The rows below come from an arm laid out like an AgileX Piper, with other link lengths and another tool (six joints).
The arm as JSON. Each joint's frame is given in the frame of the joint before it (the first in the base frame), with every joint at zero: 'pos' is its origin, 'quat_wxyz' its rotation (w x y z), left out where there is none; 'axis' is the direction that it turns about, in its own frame. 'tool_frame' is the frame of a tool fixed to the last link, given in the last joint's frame.
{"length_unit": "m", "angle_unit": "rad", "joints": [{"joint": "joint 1", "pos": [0.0, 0.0, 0.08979], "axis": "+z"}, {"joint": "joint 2", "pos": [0.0, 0.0, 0.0], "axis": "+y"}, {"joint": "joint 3", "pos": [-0.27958, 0.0, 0.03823], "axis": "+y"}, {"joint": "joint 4", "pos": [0.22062, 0.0, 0.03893], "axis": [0.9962, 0.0, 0.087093]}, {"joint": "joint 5", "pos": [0.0, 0.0, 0.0], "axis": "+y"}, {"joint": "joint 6", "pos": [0.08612, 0.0, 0.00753], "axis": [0.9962, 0.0, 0.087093]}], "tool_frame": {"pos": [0.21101, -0.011, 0.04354], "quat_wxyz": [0.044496, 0.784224, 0.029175, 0.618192]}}
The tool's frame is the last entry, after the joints.
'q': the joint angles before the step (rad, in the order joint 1, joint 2, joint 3, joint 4, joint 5, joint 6). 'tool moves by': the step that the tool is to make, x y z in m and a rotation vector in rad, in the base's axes. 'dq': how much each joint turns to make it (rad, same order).
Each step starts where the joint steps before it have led.
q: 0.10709 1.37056 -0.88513 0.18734 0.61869 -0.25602
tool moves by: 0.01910 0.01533 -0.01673 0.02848 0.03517 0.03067
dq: -0.00002 0.11919 -0.06137 0.08223 -0.01589 -0.08024
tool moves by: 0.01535 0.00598 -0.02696 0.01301 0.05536 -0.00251
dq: 0.00015 0.12629 -0.05550 0.03431 -0.01459 -0.01984
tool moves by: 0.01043 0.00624 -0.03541 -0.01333 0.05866 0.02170
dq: 0.01278 0.13240 -0.04719 0.00727 -0.02303 -0.02103
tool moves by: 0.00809 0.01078 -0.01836 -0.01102 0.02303 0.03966
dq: 0.02124 0.08122 -0.04644 0.00335 -0.00686 -0.02433
